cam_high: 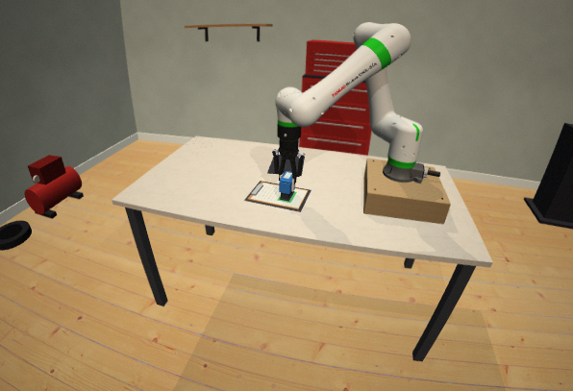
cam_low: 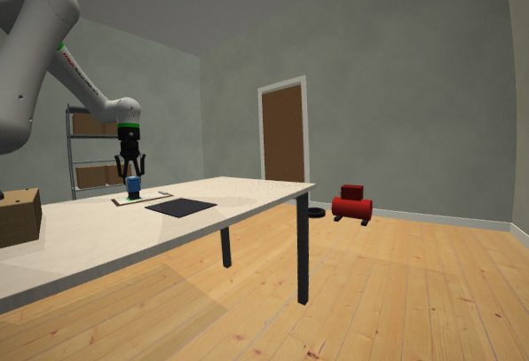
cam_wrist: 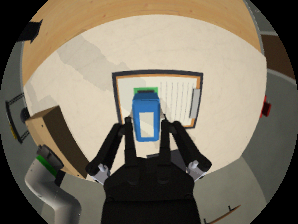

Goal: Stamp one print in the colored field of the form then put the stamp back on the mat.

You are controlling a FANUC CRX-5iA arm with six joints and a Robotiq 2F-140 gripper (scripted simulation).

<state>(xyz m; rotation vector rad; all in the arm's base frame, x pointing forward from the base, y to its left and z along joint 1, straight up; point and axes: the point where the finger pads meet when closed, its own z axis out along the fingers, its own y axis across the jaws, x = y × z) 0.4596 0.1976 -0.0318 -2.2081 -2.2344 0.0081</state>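
Right now the dark mat is 10 cm ahead of my hand, 30 cm to the right of it and 7 cm below it. From my hand the other things lie so: blue stamp (2 cm below).
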